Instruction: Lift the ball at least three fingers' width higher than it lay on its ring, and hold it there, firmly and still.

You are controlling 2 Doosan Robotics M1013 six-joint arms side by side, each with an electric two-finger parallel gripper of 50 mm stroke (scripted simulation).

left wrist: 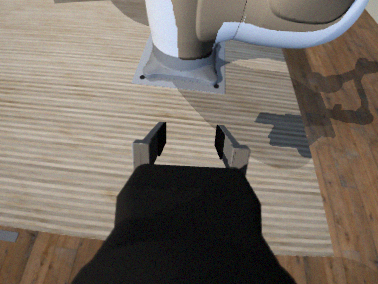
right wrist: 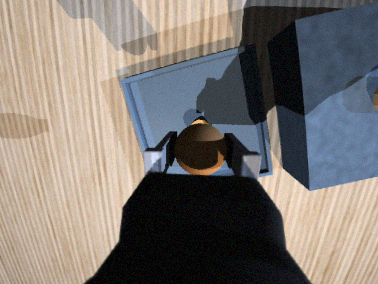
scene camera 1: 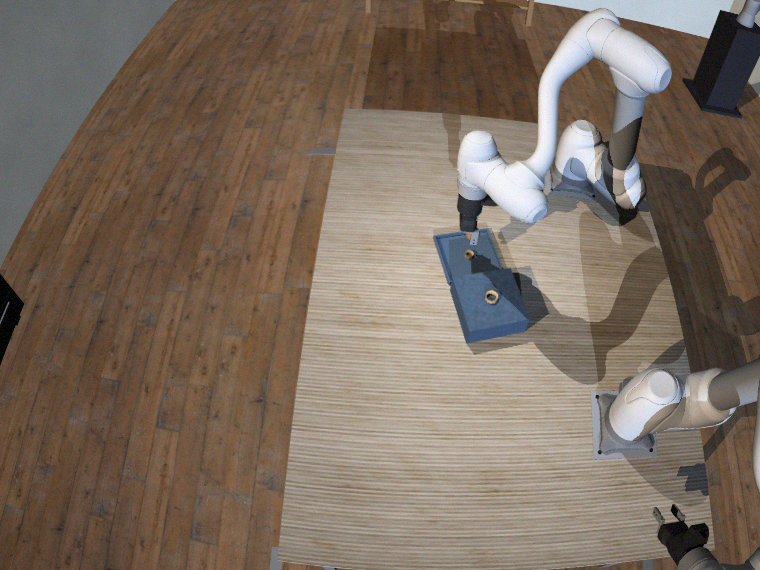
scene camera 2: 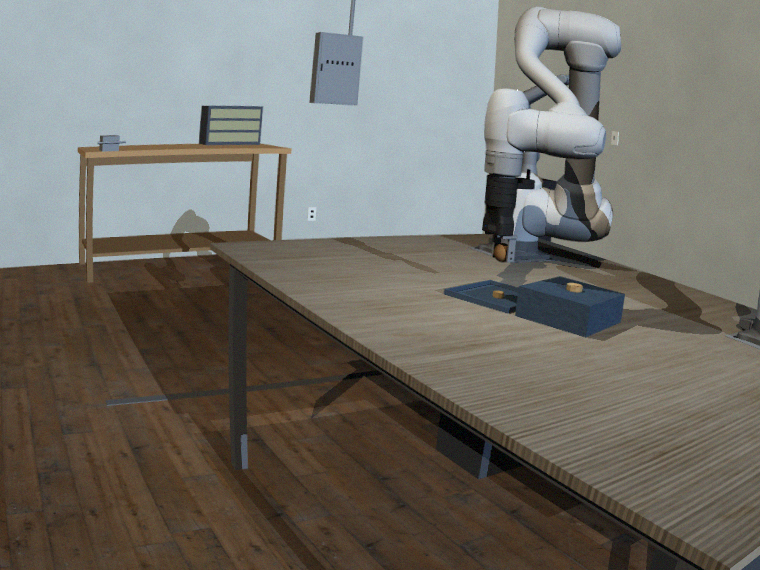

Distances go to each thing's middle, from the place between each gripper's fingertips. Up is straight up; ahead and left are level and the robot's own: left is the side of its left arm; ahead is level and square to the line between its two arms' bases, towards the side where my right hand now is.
I see my right gripper point(scene camera 2: 502, 259) 110 mm above the shallow blue tray point(scene camera 1: 458, 257). From my right hand the other things lie so: tall blue box point(scene camera 2: 562, 303): 40 mm behind, 210 mm to the left, 60 mm below.
The tall blue box is 43 cm ahead of my left hand point(scene camera 1: 663, 508), 73 cm to the right of it and 10 cm below it. Also, from my left hand: shallow blue tray: 47 cm ahead, 93 cm to the right, 15 cm below.
